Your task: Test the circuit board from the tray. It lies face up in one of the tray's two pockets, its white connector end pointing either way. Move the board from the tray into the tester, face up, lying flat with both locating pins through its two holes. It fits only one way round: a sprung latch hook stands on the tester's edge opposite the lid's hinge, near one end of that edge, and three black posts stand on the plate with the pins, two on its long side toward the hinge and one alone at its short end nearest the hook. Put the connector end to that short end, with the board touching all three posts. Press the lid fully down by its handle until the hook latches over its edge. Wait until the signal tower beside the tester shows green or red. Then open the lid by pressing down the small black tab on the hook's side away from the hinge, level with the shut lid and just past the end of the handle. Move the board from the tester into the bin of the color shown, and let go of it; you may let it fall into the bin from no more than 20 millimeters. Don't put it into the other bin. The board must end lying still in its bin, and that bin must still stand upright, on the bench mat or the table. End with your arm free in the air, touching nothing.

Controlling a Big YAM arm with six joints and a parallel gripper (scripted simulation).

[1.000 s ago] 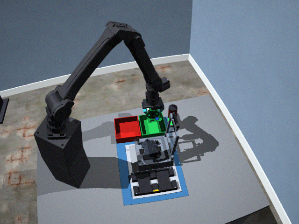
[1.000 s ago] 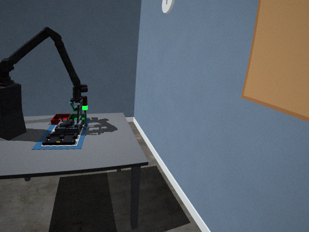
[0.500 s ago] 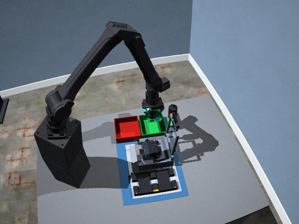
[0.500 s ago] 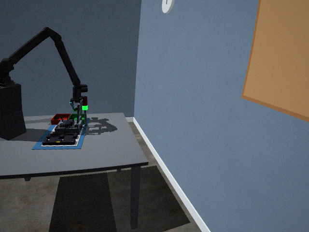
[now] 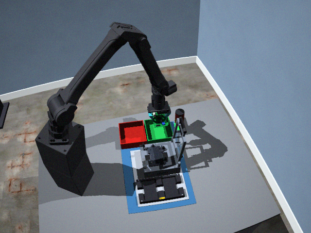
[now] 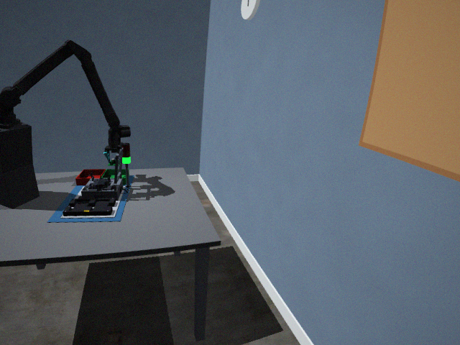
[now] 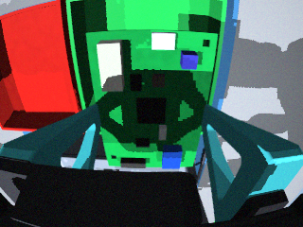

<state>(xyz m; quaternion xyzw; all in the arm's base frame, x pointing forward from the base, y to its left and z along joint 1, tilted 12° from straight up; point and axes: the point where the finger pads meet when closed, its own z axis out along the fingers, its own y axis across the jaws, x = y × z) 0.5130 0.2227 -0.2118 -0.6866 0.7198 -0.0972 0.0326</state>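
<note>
Now: the green circuit board right at my hand. Also, from my hand: red bin (15 cm behind, 1 cm to the left, 11 cm below); black latch hook (12 cm behind, 14 cm to the right, 3 cm below); green bin (11 cm below).
</note>
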